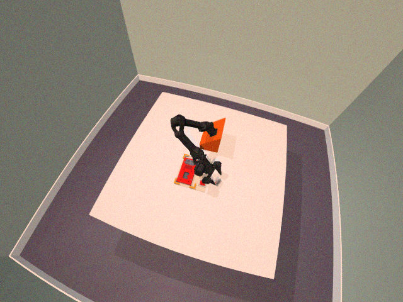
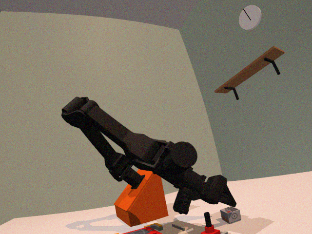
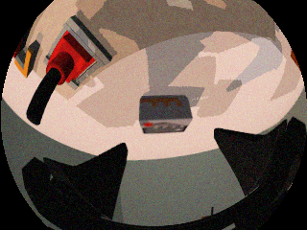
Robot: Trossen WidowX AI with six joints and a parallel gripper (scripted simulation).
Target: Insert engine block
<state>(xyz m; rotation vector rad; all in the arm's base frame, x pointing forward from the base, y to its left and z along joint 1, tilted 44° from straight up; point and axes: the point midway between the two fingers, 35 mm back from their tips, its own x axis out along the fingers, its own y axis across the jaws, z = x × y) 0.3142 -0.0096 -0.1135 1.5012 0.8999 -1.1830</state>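
Right now the grey engine block is 30 mm below my gripper tip, 10 mm to the left of it and 10 mm ahead of it.
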